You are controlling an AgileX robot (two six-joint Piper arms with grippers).
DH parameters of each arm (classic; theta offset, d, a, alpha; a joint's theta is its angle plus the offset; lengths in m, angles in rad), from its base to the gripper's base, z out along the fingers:
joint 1: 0 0.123 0 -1.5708
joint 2: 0.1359 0 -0.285 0
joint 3: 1.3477 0 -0.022 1.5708
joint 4: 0 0.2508 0 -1.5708
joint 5: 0 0 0.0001 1.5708
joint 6: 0 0.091 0 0
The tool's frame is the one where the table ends.
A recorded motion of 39 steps. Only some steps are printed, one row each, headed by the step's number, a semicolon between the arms.
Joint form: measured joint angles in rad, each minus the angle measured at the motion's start. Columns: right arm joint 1, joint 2, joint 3, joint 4, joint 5, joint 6; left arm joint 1, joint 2, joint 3, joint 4, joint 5, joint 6.
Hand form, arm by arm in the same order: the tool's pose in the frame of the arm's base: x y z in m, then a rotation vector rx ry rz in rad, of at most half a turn. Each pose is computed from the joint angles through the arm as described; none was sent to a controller.
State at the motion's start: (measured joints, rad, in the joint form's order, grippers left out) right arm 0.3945 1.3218 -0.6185 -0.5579 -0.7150 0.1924; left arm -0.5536 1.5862 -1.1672 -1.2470 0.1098 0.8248
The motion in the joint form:
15: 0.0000 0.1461 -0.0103 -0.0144 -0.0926 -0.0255; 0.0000 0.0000 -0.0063 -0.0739 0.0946 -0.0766
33: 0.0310 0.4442 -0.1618 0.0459 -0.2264 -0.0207; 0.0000 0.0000 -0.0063 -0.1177 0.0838 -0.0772
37: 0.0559 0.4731 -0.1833 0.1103 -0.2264 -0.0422; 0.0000 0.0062 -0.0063 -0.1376 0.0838 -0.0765
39: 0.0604 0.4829 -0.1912 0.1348 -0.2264 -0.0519; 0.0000 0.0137 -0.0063 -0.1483 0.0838 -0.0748
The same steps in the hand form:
15: 0.2553 0.1448 0.2499 -0.8007 1.4038 0.4317; 0.3058 -0.2101 0.3125 0.1242 2.0539 -0.9147
33: 0.3036 0.1771 0.2079 -0.7556 1.4316 0.5390; 0.3066 -0.2097 0.3134 0.0727 2.0514 -0.9387
37: 0.3082 0.1844 0.2046 -0.7206 1.4399 0.5355; 0.3076 -0.2105 0.3114 0.0530 2.0580 -0.9506
39: 0.3106 0.1855 0.2036 -0.7045 1.4433 0.5288; 0.3089 -0.2113 0.3088 0.0432 2.0656 -0.9545

